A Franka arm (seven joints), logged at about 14 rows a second.
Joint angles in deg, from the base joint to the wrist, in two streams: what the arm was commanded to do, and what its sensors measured. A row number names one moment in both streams.
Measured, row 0: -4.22 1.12 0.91 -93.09 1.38 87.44 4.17
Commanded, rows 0 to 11: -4.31 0.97 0.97 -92.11 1.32 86.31 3.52; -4.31 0.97 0.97 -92.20 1.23 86.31 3.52; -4.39 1.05 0.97 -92.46 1.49 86.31 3.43; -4.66 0.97 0.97 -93.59 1.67 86.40 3.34; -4.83 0.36 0.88 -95.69 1.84 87.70 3.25; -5.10 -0.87 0.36 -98.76 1.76 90.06 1.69; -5.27 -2.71 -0.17 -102.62 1.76 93.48 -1.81; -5.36 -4.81 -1.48 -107.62 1.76 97.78 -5.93; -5.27 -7.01 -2.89 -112.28 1.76 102.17 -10.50; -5.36 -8.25 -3.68 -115.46 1.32 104.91 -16.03; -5.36 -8.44 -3.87 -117.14 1.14 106.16 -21.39; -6.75 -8.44 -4.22 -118.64 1.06 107.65 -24.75
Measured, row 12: -5.37 -4.77 -3.99 -112.57 1.36 103.70 -18.14
